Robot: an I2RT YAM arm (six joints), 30 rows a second.
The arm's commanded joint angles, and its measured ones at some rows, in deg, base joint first. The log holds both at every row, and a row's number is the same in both.
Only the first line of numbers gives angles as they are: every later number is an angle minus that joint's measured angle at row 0.
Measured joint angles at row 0:
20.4, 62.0, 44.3, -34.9, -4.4, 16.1
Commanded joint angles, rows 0 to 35:
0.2, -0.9, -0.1, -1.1, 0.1, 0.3
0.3, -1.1, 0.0, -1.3, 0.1, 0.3
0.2, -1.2, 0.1, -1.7, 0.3, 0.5
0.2, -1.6, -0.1, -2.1, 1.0, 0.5
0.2, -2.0, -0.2, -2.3, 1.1, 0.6
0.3, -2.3, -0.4, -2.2, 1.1, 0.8
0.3, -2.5, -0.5, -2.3, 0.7, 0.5
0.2, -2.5, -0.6, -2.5, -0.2, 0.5
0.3, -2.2, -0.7, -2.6, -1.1, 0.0
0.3, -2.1, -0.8, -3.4, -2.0, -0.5
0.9, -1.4, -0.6, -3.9, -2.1, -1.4
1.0, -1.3, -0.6, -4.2, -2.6, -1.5
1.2, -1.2, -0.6, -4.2, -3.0, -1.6
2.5, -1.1, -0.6, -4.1, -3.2, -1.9
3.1, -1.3, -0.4, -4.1, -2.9, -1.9
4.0, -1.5, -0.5, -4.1, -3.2, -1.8
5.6, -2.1, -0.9, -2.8, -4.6, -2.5
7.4, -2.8, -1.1, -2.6, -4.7, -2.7
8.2, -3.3, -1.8, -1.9, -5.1, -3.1
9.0, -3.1, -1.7, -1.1, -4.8, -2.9
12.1, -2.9, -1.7, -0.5, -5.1, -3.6
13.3, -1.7, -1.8, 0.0, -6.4, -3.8
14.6, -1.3, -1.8, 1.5, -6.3, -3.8
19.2, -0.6, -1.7, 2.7, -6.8, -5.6
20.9, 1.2, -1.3, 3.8, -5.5, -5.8
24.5, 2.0, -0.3, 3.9, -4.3, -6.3
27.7, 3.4, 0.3, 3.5, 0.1, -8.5
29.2, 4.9, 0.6, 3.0, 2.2, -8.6
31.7, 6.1, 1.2, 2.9, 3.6, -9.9
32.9, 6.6, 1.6, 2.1, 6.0, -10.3
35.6, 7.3, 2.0, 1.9, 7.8, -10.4
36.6, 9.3, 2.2, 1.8, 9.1, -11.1
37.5, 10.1, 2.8, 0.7, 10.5, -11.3
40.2, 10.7, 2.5, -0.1, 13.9, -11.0
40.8, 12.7, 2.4, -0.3, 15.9, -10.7
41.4, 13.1, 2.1, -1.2, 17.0, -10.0
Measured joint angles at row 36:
39.3, 11.5, 0.4, 1.4, 8.8, -9.2
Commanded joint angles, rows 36 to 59:
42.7, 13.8, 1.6, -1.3, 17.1, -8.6
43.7, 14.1, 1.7, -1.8, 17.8, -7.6
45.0, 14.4, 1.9, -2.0, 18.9, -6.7
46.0, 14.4, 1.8, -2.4, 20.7, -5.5
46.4, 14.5, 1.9, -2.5, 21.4, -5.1
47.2, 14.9, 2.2, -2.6, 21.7, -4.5
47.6, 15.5, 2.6, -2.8, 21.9, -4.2
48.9, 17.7, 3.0, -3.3, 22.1, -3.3
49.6, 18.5, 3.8, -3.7, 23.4, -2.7
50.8, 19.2, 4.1, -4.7, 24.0, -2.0
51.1, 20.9, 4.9, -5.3, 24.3, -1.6
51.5, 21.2, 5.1, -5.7, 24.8, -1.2
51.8, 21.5, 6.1, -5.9, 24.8, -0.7
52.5, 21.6, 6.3, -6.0, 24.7, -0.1
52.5, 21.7, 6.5, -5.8, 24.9, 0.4
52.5, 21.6, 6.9, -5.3, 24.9, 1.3
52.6, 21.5, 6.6, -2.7, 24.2, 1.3
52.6, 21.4, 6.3, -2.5, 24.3, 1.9
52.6, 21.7, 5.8, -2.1, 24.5, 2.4
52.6, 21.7, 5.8, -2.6, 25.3, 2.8
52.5, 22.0, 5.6, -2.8, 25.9, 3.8
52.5, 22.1, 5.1, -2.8, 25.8, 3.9
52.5, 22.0, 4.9, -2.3, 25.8, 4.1
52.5, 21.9, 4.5, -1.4, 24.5, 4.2
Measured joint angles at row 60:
52.4, 22.2, 4.3, -3.1, 23.8, 1.8
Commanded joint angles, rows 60 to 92:
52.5, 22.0, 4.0, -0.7, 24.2, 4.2
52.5, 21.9, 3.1, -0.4, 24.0, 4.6
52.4, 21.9, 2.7, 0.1, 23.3, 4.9
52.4, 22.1, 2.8, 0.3, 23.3, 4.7
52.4, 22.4, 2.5, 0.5, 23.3, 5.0
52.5, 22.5, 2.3, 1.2, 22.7, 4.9
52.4, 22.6, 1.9, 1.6, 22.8, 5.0
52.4, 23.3, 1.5, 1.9, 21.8, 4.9
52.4, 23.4, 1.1, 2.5, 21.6, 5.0
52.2, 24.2, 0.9, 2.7, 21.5, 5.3
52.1, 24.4, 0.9, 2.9, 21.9, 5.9
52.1, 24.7, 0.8, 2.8, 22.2, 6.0
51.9, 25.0, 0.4, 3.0, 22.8, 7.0
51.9, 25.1, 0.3, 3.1, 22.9, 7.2
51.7, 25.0, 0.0, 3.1, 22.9, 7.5
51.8, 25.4, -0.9, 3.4, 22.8, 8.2
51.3, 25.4, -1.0, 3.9, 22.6, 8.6
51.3, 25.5, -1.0, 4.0, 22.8, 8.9
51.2, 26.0, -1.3, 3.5, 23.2, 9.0
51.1, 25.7, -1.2, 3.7, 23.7, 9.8
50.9, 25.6, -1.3, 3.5, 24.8, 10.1
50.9, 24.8, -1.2, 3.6, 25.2, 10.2
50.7, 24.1, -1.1, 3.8, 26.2, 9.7
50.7, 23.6, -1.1, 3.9, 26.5, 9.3
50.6, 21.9, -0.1, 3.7, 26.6, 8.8
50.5, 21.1, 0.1, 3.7, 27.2, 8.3
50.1, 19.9, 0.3, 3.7, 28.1, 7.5
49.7, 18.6, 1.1, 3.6, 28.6, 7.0
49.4, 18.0, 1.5, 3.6, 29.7, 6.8
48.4, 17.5, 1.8, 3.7, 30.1, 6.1
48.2, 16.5, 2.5, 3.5, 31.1, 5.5
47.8, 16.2, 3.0, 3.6, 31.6, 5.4
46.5, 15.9, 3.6, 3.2, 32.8, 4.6
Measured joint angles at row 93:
48.2, 17.9, 1.0, 3.5, 28.0, 6.3
